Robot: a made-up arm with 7 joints.
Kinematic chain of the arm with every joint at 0, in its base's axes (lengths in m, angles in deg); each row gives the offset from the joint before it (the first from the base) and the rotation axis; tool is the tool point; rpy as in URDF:
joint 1: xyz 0 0 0.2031 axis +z
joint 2: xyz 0 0 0 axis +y
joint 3: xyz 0 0 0.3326 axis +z
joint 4: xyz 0.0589 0 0 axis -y
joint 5: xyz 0.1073 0 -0.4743 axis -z
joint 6: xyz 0 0 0 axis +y
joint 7: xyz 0.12 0 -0.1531 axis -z
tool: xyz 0 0 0 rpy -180 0 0
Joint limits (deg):
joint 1: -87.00..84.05
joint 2: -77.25..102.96
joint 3: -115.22..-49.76
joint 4: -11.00..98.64
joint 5: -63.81..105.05
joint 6: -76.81..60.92
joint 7: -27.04..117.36
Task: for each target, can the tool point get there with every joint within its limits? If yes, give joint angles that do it. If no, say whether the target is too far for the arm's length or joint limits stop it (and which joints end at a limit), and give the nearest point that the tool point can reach.
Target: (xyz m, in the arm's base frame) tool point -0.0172 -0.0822 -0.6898
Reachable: no: joint limits stop it (at a limit: joint 2, joint 3, joint 5) | nearest point -0.0715 -0.3417 -0.3432 | short by 0.436 m
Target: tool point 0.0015 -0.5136 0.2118
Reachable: yes | joints -6.49 44.32 -68.13 30.68 53.48 -55.14 42.36
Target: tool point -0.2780 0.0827 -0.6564
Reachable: no: joint limits stop it (at a limit: joint 1, joint 2, joint 3, joint 5) | nearest point -0.3668 -0.0463 -0.3353 | short by 0.357 m
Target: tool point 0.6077 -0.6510 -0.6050
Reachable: no: too far | nearest point 0.4786 -0.5127 -0.3818 | short by 0.293 m
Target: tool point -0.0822 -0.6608 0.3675
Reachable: yes | joints -44.56 35.36 -71.54 60.15 -17.11 -64.95 88.96
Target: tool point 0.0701 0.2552 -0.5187
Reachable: no: joint limits stop it (at a limit: joint 1, joint 2, joint 3, joint 5) | nearest point 0.3161 0.2846 -0.3447 | short by 0.303 m
